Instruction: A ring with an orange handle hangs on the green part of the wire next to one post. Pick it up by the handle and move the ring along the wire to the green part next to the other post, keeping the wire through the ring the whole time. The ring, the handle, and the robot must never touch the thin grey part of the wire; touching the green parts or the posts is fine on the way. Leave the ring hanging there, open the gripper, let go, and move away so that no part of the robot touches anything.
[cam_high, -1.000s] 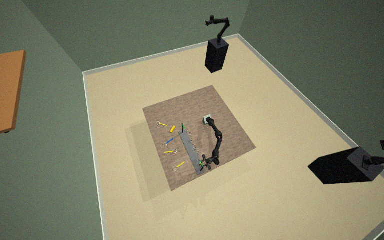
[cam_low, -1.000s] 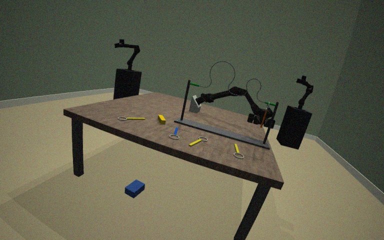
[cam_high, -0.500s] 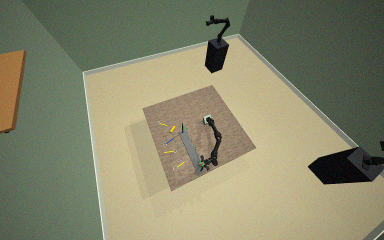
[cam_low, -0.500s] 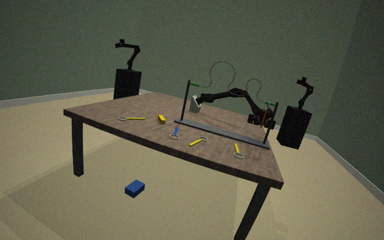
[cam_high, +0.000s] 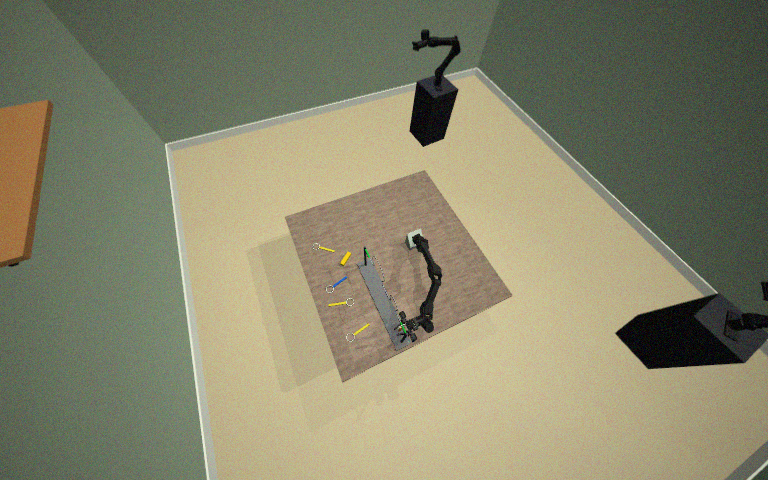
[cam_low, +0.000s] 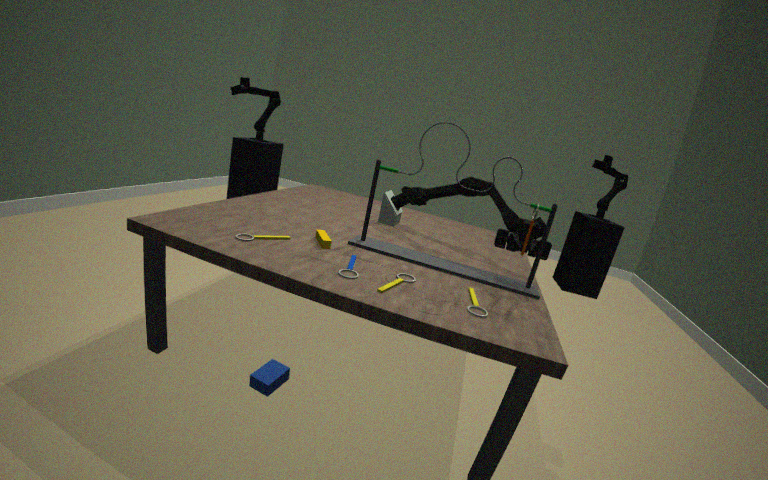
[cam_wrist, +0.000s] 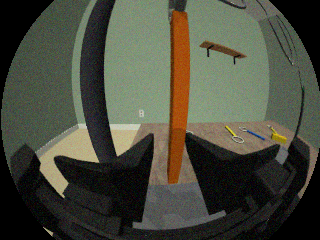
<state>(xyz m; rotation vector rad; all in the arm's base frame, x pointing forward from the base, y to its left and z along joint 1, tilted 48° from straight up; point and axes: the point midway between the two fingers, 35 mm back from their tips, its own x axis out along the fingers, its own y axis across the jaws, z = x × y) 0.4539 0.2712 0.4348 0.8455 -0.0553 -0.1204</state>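
My gripper tip is now 80 mm below the orange-handled ring and 30 mm past it. Round my gripper tip: blue block (710 mm to the right, 610 mm below, 190 mm ahead); yellow block (640 mm to the right, 120 mm below, 30 mm ahead); blue-handled ring (500 mm to the right, 190 mm ahead, 130 mm below).
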